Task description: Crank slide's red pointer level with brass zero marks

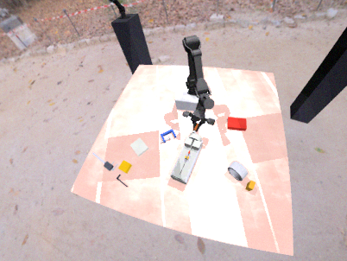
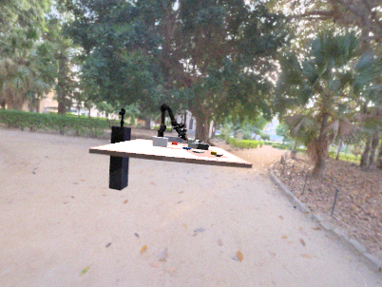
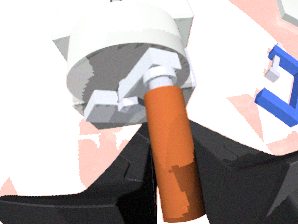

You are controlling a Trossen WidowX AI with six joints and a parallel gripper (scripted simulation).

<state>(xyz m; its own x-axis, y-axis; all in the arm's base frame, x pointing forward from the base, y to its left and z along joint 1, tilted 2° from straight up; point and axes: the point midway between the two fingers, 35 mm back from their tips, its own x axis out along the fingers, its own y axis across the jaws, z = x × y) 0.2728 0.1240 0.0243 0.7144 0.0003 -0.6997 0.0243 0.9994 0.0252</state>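
The red pointer lies 13 cm ahead of my gripper tip, 1 cm to the left of it and 1 cm below it. From my gripper tip the other things lie so: white tile 32 cm to the right, 19 cm ahead, 8 cm below; crank handle 2 cm behind, 2 cm above; red block 23 cm to the left, 19 cm behind, 8 cm below.
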